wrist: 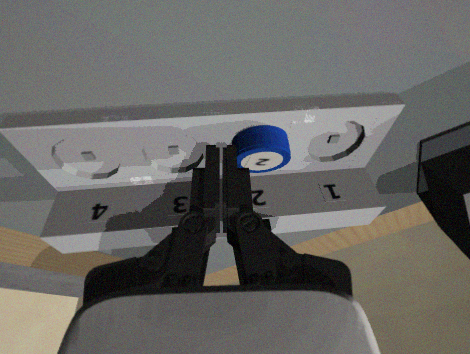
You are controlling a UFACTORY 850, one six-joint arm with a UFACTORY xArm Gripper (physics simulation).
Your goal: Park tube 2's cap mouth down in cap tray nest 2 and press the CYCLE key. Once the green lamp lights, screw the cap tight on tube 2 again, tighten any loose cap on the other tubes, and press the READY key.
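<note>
The blue cap sits in nest 2 of the white cap tray. Its white disc marked 2 shows on its face, so its mouth is down. My gripper is shut with nothing between its fingers. Its fingertips are in front of the tray between nests 2 and 3, close to the left side of the cap; whether they touch it I cannot tell. The tubes, the CYCLE key, the READY key and the green lamp do not show in the wrist view.
Nest 1, nest 3 and nest 4 hold no caps. A black box stands to the right of the tray. A wooden strip runs in front of the tray, and a grey strip lies at the lower left.
</note>
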